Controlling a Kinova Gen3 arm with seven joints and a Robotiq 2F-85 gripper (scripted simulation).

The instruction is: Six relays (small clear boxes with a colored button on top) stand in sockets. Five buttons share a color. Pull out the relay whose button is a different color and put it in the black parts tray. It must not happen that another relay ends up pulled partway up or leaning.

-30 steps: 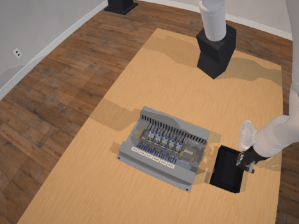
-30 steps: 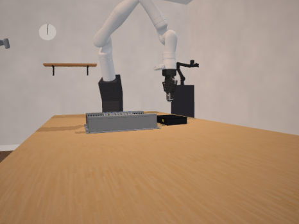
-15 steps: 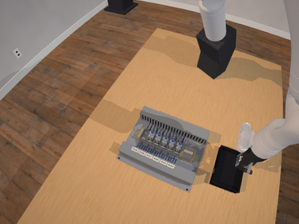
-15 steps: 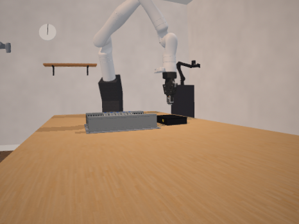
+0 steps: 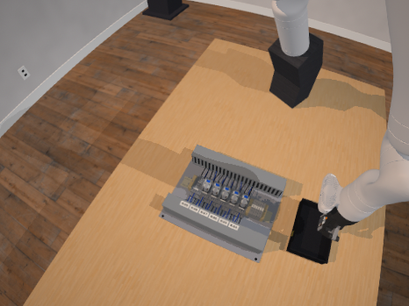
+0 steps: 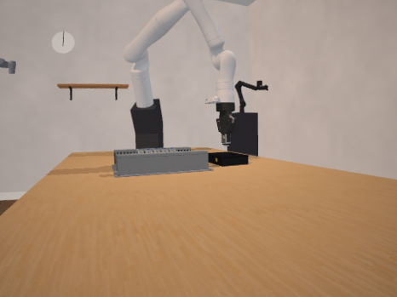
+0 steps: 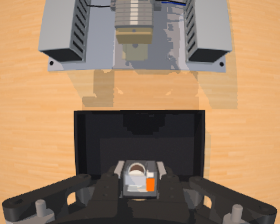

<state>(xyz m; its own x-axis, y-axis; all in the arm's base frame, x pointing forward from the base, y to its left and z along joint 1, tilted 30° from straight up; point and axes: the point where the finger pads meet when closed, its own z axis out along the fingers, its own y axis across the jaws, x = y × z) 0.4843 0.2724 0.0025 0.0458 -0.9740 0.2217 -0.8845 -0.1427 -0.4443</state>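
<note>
Now: hand 80 mm above the black parts tray. From my hand the other things lie so: relay 10 mm below.
</note>
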